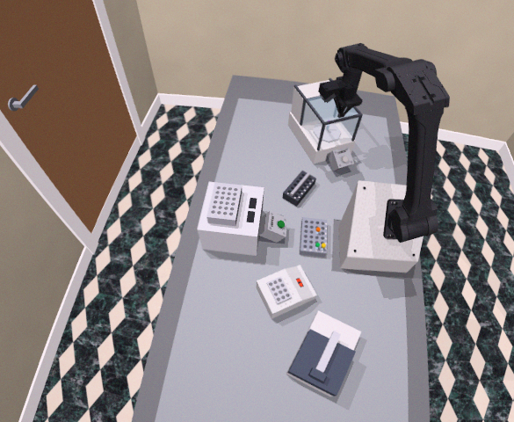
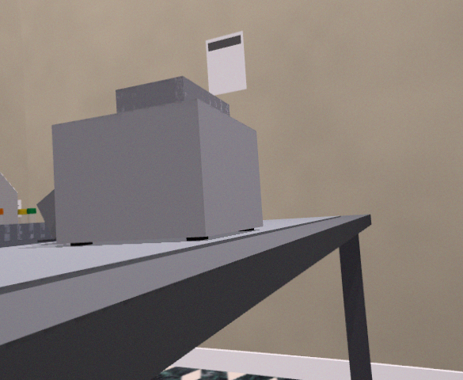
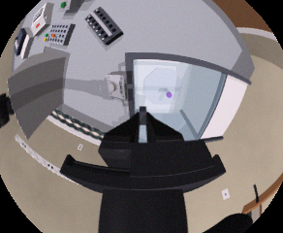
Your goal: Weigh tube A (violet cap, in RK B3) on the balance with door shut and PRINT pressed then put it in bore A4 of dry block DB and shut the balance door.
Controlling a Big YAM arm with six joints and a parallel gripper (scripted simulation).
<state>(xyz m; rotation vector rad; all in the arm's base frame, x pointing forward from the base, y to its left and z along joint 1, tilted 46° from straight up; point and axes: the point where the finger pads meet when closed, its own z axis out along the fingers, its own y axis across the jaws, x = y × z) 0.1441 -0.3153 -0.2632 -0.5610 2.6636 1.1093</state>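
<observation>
My gripper is now 30 mm to the left of the balance door, 10 mm short of it and 10 mm above it. Also, from my hand: tube rack RK: 390 mm to the left, 200 mm below, 90 mm ahead; black magnet block MG: 200 mm below, 190 mm to the left, 130 mm ahead; white PRINT key: 150 mm below, 80 mm to the left, 40 mm behind.
</observation>
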